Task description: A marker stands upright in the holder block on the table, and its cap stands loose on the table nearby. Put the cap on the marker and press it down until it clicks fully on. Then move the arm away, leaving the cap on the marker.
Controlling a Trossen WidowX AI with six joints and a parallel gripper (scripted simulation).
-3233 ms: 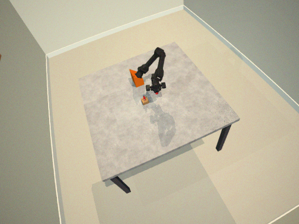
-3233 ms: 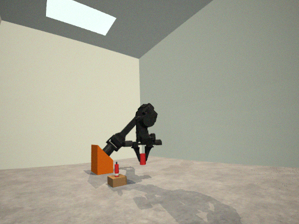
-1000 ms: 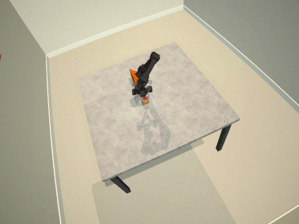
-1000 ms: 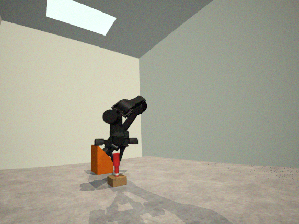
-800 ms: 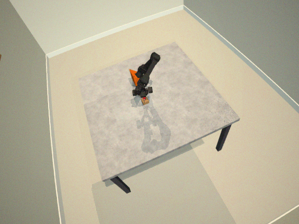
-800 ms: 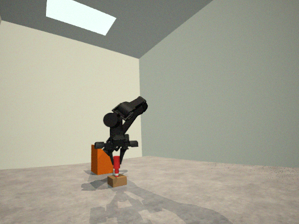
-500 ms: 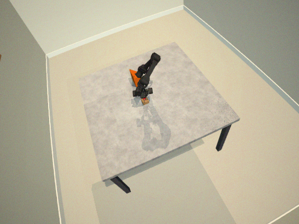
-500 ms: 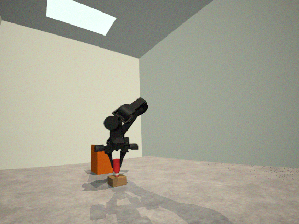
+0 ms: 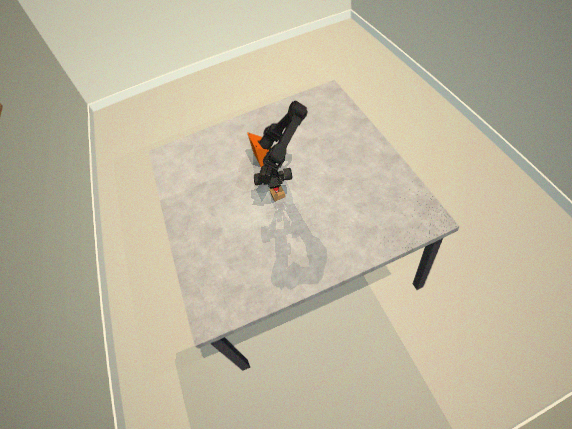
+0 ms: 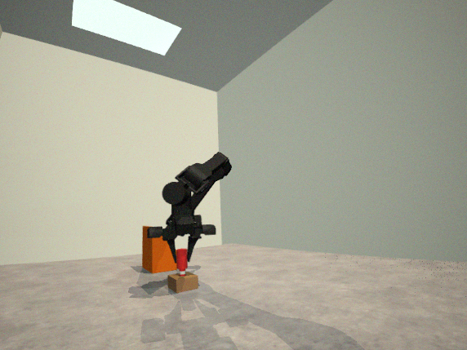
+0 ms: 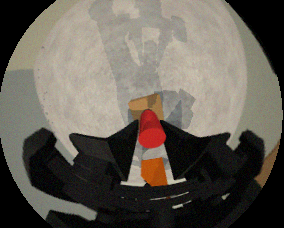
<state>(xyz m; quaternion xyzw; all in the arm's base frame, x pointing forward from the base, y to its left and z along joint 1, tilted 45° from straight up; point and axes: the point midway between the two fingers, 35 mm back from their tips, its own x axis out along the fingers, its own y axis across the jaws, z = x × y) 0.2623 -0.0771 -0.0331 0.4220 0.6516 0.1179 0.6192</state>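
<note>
Now: the red cap 1 cm above my gripper tip. Round my gripper tip: brown holder block 5 cm below.
</note>
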